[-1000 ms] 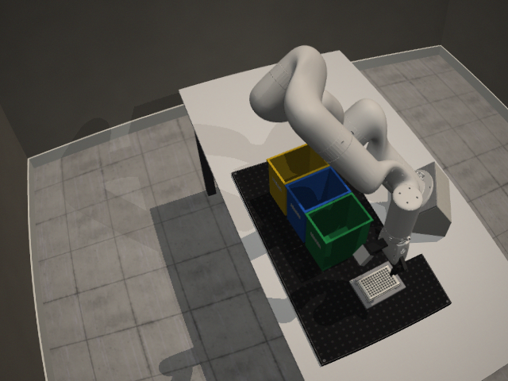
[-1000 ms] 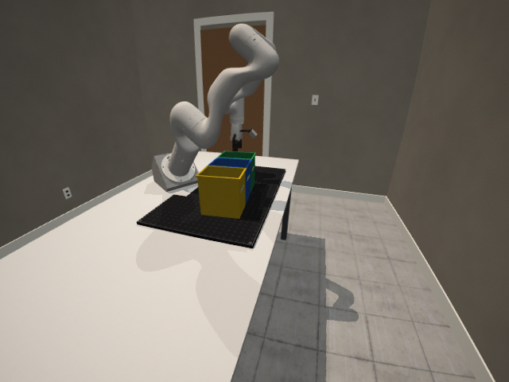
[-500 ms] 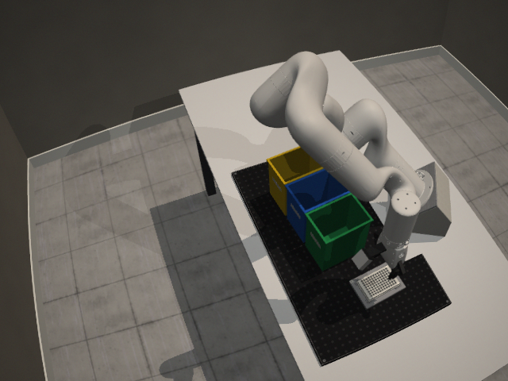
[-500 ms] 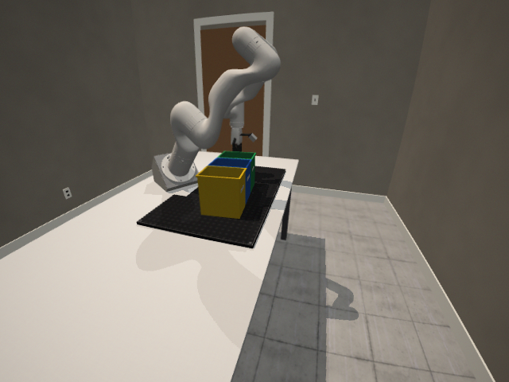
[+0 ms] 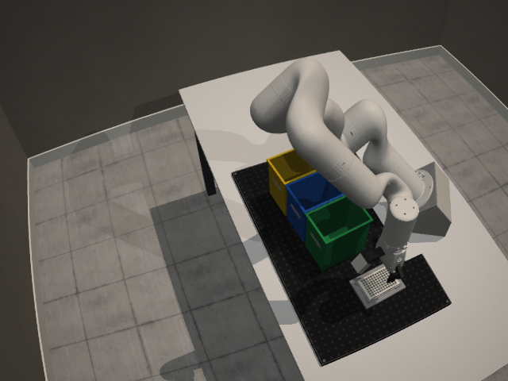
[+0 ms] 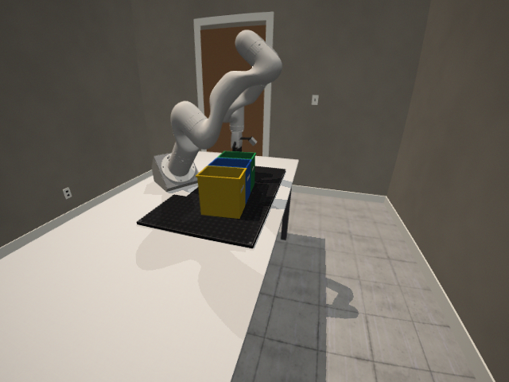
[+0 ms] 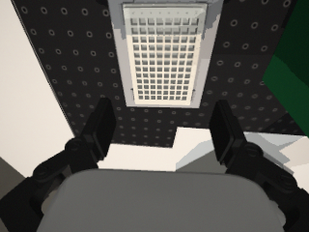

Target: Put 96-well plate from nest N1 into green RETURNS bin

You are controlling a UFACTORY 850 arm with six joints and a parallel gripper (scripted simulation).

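Now: the white 96-well plate 10 cm below my hand. Round my hand: blue bin 4 cm ahead, 34 cm to the right, 3 cm below; green bin 4 cm ahead, 21 cm to the right, 3 cm below; grey plate nest 11 cm below.
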